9 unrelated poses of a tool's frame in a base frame.
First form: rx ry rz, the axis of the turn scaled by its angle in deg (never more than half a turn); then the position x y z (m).
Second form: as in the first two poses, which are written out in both.
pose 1, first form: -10.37 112.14 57.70 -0.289 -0.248 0.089
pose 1, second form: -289 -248 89 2.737 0.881 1.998
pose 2, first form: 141.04 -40.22 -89.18 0.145 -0.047 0.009
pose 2, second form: 145 -47 9 -0.914 0.953 2.467
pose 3, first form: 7.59 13.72 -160.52 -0.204 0.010 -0.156
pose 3, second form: -204 10 -156 -2.822 0.119 -0.151
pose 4, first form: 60.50 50.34 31.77 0.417 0.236 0.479
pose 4, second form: 417 236 479 0.941 0.355 1.337
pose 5, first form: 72.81 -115.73 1.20 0.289 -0.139 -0.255
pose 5, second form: 289 -139 -255 -1.870 -0.629 2.691
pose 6, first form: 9.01 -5.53 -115.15 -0.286 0.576 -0.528
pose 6, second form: -286 576 -528 -2.010 0.068 0.139
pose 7, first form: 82.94 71.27 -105.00 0.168 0.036 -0.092
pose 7, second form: 168 36 -92 2.689 1.211 -1.508
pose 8, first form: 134.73 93.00 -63.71 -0.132 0.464 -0.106
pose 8, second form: -132 464 -106 1.348 0.638 -2.724
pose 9, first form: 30.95 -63.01 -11.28 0.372 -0.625 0.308
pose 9, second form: 372 -625 308 -0.738 -0.914 0.979
